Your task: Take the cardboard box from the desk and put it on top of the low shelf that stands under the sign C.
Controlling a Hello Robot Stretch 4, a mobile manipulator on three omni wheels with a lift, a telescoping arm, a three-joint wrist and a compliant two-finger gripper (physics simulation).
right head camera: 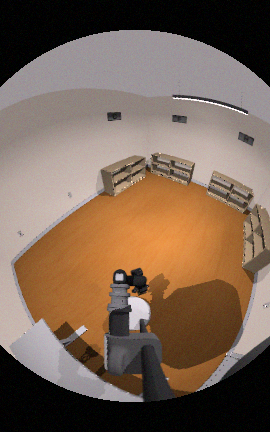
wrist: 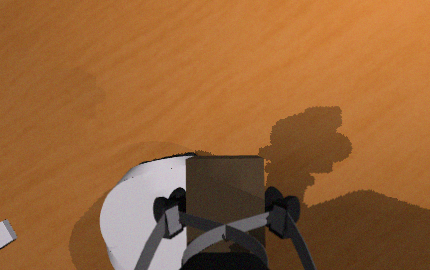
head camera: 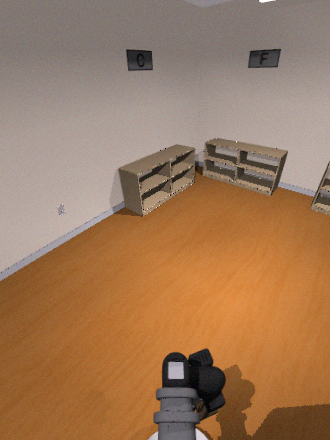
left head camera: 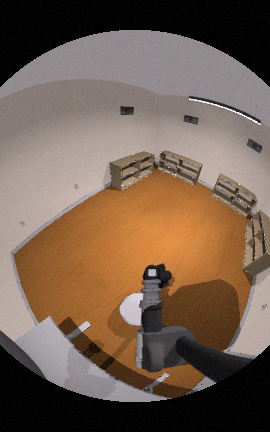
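Seen in the pictures: gripper, fingertip midpoint: (wrist: 225, 203) (head camera: 202, 402); robot's base at its link origin: (right head camera: 132, 312) (left head camera: 137, 308).
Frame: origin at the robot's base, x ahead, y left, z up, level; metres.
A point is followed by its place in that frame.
Observation:
The brown cardboard box (wrist: 225, 175) @(x 0.254, y -0.077, z 0.689 m) is between the two fingers of my gripper (wrist: 225, 203) @(x 0.223, y -0.087, z 0.639 m) in the wrist view, held above the floor. The gripper is shut on it. In the head view the wrist and gripper body hide most of the box. The low shelf (head camera: 131, 190) @(x 2.343, y 0.534, z 0.322 m) (left head camera: 116, 176) @(x 2.328, y 0.517, z 0.293 m) (right head camera: 107, 183) @(x 2.352, y 0.545, z 0.254 m) stands against the left wall, near the corner, under sign C (head camera: 140, 60) @(x 2.969, y 0.337, z 1.721 m) (left head camera: 127, 110) @(x 2.981, y 0.328, z 1.717 m) (right head camera: 114, 116) @(x 2.977, y 0.331, z 1.705 m). Its top board is bare. The shelf is some way off across the floor, and the box is apart from it.
Another low shelf (head camera: 250, 145) @(x 3.243, y -1.243, z 0.582 m) stands under sign F (head camera: 264, 58) @(x 3.378, y -1.282, z 1.726 m), close to the right of the first. More shelves stand farther right along the walls. The grey desk (left head camera: 45, 345) @(x -0.458, y 0.684, z 0.691 m) (right head camera: 40, 352) is at the lower left. My round white base (left head camera: 131, 310) @(x -0.015, y 0.073, z 0.187 m) (wrist: 132, 215) @(x 0.006, y 0.113, z 0.187 m) shows below the arm.

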